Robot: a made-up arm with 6 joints. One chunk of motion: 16 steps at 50 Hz.
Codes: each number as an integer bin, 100 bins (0 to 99) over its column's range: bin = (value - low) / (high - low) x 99, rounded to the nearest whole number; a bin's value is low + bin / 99 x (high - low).
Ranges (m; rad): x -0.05..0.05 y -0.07..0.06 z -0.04..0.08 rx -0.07..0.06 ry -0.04..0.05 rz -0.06..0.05
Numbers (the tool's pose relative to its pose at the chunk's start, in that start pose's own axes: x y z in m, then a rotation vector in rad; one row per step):
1: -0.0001 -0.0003 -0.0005 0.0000 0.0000 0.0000
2: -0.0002 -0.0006 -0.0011 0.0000 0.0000 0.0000
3: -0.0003 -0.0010 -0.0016 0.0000 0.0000 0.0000
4: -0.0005 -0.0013 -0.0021 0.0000 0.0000 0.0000
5: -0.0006 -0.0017 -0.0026 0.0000 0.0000 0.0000
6: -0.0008 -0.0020 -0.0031 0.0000 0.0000 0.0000
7: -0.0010 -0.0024 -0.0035 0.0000 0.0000 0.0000
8: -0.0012 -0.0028 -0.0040 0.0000 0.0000 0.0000
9: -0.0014 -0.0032 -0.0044 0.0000 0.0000 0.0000
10: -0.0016 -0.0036 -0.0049 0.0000 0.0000 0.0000
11: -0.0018 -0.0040 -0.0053 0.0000 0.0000 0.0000
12: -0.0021 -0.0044 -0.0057 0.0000 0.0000 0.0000
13: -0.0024 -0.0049 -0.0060 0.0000 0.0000 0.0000
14: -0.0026 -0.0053 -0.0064 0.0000 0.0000 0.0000
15: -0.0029 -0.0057 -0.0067 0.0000 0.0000 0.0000
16: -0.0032 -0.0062 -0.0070 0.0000 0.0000 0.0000
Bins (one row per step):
1: 49 53 33 53 44 54
2: 49 53 32 53 44 54
3: 49 53 32 53 44 54
4: 49 52 31 53 44 54
5: 49 52 31 53 44 54
6: 49 52 30 53 44 54
7: 49 51 30 53 44 54
8: 48 51 30 53 44 54
9: 48 51 29 53 44 54
10: 48 51 29 53 44 54
11: 48 50 29 53 44 54
12: 47 50 28 53 44 54
13: 47 50 28 53 44 54
14: 47 49 28 53 44 54
15: 47 49 27 53 44 54
16: 46 49 27 53 44 54

